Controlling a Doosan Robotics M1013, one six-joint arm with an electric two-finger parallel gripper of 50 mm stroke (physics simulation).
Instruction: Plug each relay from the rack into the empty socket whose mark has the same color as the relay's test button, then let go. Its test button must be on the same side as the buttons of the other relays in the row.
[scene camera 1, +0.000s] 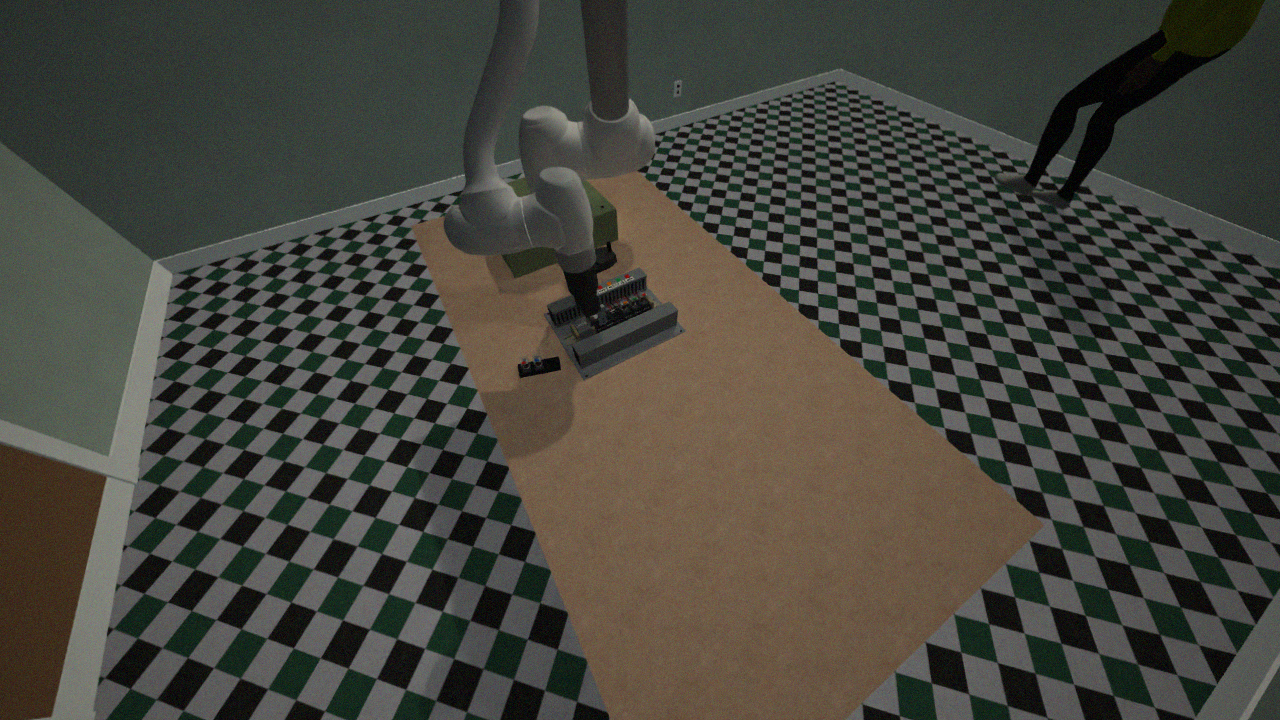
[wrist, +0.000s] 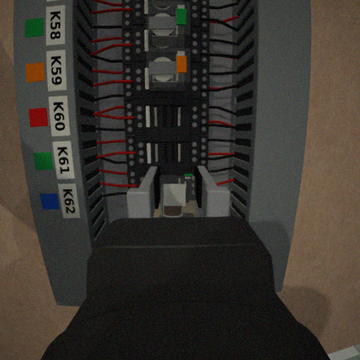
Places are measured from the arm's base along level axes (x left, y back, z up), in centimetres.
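Pixels of known places: gripper, fingertip midpoint: (scene camera 1: 600, 319).
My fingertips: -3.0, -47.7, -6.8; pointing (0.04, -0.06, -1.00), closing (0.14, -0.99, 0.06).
Ahead of a thing's pixels: the offset from my fingertips to its top centre, as dx, dy, dz.
My gripper (scene camera 1: 594, 317) (wrist: 177, 178) is shut on a relay (wrist: 174, 194) with a clear case. Its green test button (wrist: 188, 175) shows at the right in the wrist view, the same side as the orange button (wrist: 181, 64) and the green button (wrist: 181, 16) of the seated relays. The held relay is low over the lower end of the socket row; its underside is hidden. Two empty sockets show beside K60 (wrist: 164, 116) and K61 (wrist: 164, 152); the one by K62 is hidden by the gripper. The black rack {-19.4, -6.2, -2.0} (scene camera 1: 550, 365) holds two relays, left of the panel.
Grey wire ducts {+5.1, -6.9, +2.0} (scene camera 1: 628, 334) (wrist: 277, 150) flank the row; the left one in the wrist view bears coloured marks: red K60 (wrist: 38, 117), green K61 (wrist: 43, 161), blue K62 (wrist: 50, 201). A green box (scene camera 1: 601, 211) stands behind the panel. A person (scene camera 1: 1109, 98) is at the far right.
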